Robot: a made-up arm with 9 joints. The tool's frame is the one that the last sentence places.
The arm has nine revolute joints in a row. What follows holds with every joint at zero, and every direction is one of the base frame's. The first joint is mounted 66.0 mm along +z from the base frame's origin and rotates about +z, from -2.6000 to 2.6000 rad. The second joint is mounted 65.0 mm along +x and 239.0 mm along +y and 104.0 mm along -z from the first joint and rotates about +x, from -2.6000 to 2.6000 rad. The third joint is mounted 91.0 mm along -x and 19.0 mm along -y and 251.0 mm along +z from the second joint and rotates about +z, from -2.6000 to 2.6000 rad. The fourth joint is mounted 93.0 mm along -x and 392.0 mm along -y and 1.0 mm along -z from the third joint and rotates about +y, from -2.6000 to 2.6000 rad. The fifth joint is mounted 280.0 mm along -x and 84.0 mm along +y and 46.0 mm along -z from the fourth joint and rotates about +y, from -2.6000 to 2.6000 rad. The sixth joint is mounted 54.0 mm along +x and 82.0 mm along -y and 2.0 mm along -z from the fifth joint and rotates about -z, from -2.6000 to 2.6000 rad. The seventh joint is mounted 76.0 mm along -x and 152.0 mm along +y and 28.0 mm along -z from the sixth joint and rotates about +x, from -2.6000 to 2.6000 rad. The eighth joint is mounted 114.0 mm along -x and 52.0 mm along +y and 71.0 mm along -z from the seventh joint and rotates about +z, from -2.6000 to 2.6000 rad. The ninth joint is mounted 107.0 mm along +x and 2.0 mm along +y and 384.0 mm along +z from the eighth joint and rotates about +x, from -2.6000 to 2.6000 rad. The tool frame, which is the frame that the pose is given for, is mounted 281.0 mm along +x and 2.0 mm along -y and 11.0 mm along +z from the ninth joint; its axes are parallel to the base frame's.
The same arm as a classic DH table. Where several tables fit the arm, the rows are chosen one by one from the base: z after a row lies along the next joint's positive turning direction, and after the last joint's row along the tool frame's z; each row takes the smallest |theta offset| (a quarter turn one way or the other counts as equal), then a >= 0, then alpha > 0; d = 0 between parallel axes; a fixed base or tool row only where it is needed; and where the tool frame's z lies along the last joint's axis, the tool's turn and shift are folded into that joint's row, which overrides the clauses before.
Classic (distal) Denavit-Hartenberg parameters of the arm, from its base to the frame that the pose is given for. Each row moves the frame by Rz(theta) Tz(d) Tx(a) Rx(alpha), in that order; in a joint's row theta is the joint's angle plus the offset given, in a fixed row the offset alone. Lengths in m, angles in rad.
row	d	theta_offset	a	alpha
joint 1	-0.038	1.5708	0.239	1.5708
joint 2	-0.026	0	-0.019	-1.5708
joint 3	0.25	1.5708	0.093	1.5708
joint 4	0	-0.1628	0.2838	0
joint 5	-0.39	0.1628	-0.054	1.5708
joint 6	0.03	1.5708	0.152	-1.5708
joint 7	-0.19	0	0.052	-1.5708
joint 8	0.313	0	0.002	1.5708
joint 9	0.388	0	-0.002	-1.5708
tool (fixed)	0.011	-1.5708	0	0
Joint limits (rad, base to tool): -2.6..2.6 -2.6..2.6 -2.6..2.6 -2.6..2.6 -2.6..2.6 -2.6..2.6 -2.6..2.6 -2.6..2.6 -2.6..2.6

